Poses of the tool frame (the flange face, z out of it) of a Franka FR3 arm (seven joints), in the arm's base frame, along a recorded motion.
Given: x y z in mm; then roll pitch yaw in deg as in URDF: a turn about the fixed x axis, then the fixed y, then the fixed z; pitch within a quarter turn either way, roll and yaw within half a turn.
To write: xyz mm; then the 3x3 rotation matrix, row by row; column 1 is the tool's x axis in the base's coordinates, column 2 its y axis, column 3 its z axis. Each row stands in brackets. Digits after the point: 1 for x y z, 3 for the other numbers.
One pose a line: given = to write
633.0 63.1 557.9 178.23 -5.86 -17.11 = [633.0 63.1 557.9], [[0.951 -0.297 0.088], [-0.293 -0.954 -0.060], [0.102 0.031 -0.994]]
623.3 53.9 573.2 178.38 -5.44 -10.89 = [623.3 53.9 573.2], [[0.978 -0.191 0.088], [-0.188 -0.981 -0.046], [0.095 0.028 -0.995]]
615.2 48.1 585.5 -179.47 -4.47 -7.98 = [615.2 48.1 585.5], [[0.987 -0.138 0.078], [-0.138 -0.990 -0.002], [0.078 -0.009 -0.997]]
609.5 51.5 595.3 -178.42 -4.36 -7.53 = [609.5 51.5 595.3], [[0.989 -0.129 0.079], [-0.131 -0.991 0.017], [0.076 -0.027 -0.997]]
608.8 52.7 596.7 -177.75 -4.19 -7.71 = [608.8 52.7 596.7], [[0.988 -0.131 0.078], [-0.134 -0.991 0.029], [0.073 -0.039 -0.997]]
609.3 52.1 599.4 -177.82 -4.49 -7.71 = [609.3 52.1 599.4], [[0.988 -0.131 0.083], [-0.134 -0.991 0.027], [0.078 -0.038 -0.996]]
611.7 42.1 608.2 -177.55 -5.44 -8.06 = [611.7 42.1 608.2], [[0.986 -0.136 0.100], [-0.140 -0.990 0.029], [0.095 -0.043 -0.995]]
